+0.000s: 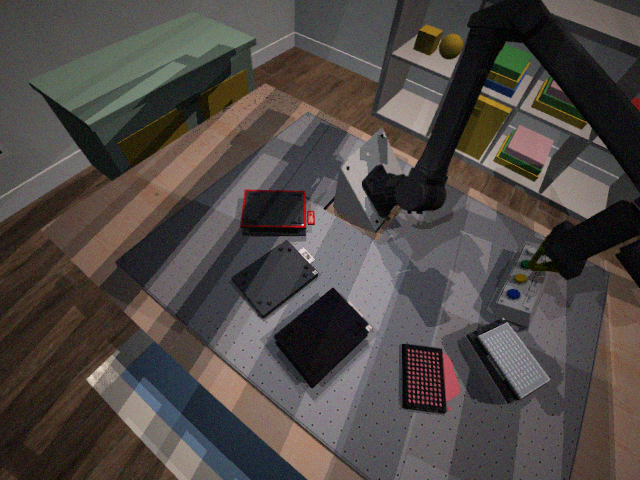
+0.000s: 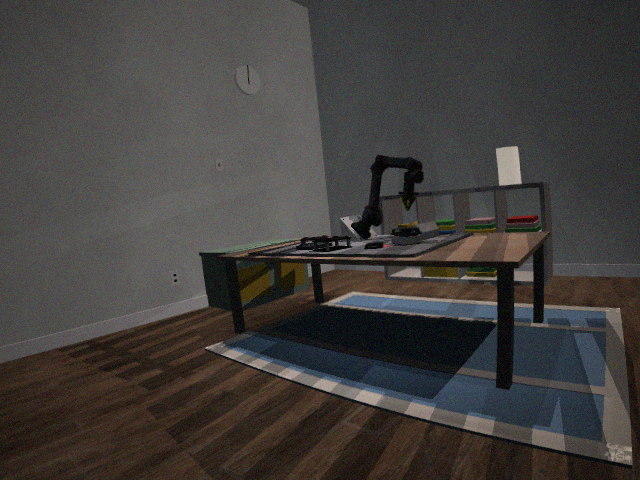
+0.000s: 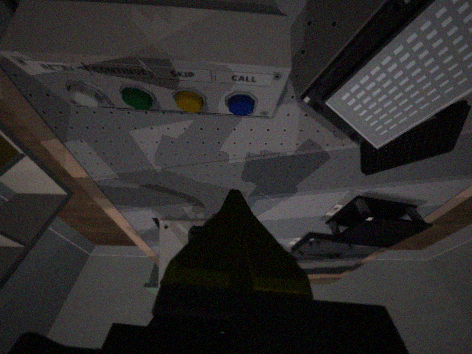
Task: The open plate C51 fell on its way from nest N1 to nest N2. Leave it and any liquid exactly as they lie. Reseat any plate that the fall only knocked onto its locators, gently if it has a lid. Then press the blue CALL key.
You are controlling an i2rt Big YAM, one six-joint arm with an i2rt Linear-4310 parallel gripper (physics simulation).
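Frame: origin at the arm's base, x ahead, y left, z up, level; millimetres.
Seen in the pictures: gripper, between the fingertips: (image 1: 529, 267) (image 2: 407, 210) (image 3: 233, 196); arm's base, origin of its link: (image 1: 379, 191) (image 2: 360, 230).
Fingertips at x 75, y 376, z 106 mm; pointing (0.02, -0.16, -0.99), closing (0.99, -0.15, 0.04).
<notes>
Pixels of each thing's top centre, then the offset from my fingertips to it. "pt": a spot on its surface instead. Level surfaces: height alone.
- black open plate C51, centre of its top: (image 3: 410, 146) (image 1: 424, 376) (image 2: 374, 244) 269 mm ahead, 57 mm right, 143 mm down
- pink liquid, a spot on its surface: (image 1: 452, 379) pt 234 mm ahead, 2 mm right, 156 mm down
- pale grey plate, centre of its top: (image 3: 436, 76) (image 1: 516, 356) 153 mm ahead, 62 mm left, 70 mm down
- key box, centre of its top: (image 3: 150, 82) (image 1: 537, 273) (image 2: 422, 222) 69 mm back, 51 mm left, 74 mm down
- blue CALL key, centre of its top: (image 3: 241, 108) (image 1: 516, 292) 5 mm ahead, 25 mm left, 83 mm down
- yellow key, centre of its top: (image 3: 187, 105) (image 1: 523, 277) 45 mm back, 28 mm left, 83 mm down
- black block-like unit, centre of its top: (image 1: 324, 331) (image 3: 380, 237) (image 2: 331, 237) 330 mm ahead, 274 mm right, 98 mm down
- dark flat unit, centre of its top: (image 1: 275, 273) (image 3: 325, 252) (image 2: 313, 242) 280 mm ahead, 446 mm right, 129 mm down
- red-rimmed unit, centre of its top: (image 1: 274, 206) (image 2: 314, 236) 142 mm ahead, 565 mm right, 112 mm down
- perforated mat, height of its surface: 157 mm down
The black open plate C51 (image 1: 423, 378) (image 2: 373, 245) (image 3: 417, 142) lies on the mat with pink wells; pink liquid (image 1: 452, 379) is spread beside it. A pale grey plate (image 1: 513, 359) (image 3: 410, 75) is on a dark nest and looks offset over one side; I cannot tell how it sits on the locators. The key box (image 1: 511, 312) (image 3: 150, 37) has a blue CALL key (image 1: 512, 293) (image 3: 241, 104) at the end nearest that plate, beside the yellow key (image 1: 520, 278) (image 3: 189, 101). My gripper (image 1: 531, 266) (image 2: 408, 208) (image 3: 233, 196) is shut and empty, its fingers together, raised above the table near the key box.
A black block-like unit (image 1: 323, 335), a dark flat unit (image 1: 273, 279) and a red-rimmed unit (image 1: 273, 209) stand on the perforated mat (image 1: 361, 413). A tilted light panel (image 1: 359, 178) stands by the arm's base. A shelf unit (image 1: 385, 77) is behind the table.
</notes>
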